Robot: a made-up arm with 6 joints. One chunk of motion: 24 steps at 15 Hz.
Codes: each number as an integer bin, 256 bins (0 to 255) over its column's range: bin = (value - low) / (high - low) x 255, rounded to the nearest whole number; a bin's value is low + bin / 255 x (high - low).
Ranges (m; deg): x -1.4..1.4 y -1.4..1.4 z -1.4..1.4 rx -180..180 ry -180..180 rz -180..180
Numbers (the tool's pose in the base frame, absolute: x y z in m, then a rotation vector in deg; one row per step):
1: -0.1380 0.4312 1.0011 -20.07 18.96 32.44
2: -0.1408 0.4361 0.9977 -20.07 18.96 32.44
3: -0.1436 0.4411 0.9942 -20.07 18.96 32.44
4: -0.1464 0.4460 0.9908 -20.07 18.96 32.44
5: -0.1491 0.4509 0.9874 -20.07 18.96 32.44
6: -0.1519 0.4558 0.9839 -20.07 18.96 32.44
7: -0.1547 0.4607 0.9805 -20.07 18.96 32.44
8: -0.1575 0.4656 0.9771 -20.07 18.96 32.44
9: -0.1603 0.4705 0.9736 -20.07 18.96 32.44
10: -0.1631 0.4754 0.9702 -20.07 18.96 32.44
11: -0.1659 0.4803 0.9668 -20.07 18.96 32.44
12: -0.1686 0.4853 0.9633 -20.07 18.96 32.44
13: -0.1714 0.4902 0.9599 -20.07 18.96 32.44
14: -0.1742 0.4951 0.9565 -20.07 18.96 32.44
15: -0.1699 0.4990 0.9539 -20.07 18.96 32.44
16: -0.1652 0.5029 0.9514 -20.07 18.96 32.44
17: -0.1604 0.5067 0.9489 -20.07 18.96 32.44
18: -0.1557 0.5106 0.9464 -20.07 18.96 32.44
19: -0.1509 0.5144 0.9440 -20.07 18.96 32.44
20: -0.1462 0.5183 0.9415 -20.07 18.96 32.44
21: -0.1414 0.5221 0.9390 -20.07 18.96 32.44
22: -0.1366 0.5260 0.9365 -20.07 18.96 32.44
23: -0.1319 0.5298 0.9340 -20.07 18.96 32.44
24: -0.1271 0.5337 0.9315 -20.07 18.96 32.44
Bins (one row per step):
1: 115 167 219 113 141 150
2: 115 167 218 113 141 150
3: 114 168 218 113 141 150
4: 114 168 218 113 141 150
5: 114 169 217 113 141 150
6: 114 169 217 113 141 150
7: 113 169 217 113 141 150
8: 113 170 216 113 141 150
9: 113 170 216 113 141 150
10: 113 171 216 113 141 150
11: 112 171 216 113 141 150
12: 112 172 215 113 141 150
13: 112 172 215 113 141 150
14: 112 173 215 113 141 150
15: 112 173 214 113 141 150
16: 112 173 214 113 141 150
17: 113 174 214 113 141 150
18: 113 174 214 113 141 150
19: 114 174 213 113 141 150
20: 114 175 213 113 141 150
21: 115 175 213 113 141 150
22: 115 175 213 113 141 150
23: 115 176 213 113 141 150
24: 116 176 212 113 141 150

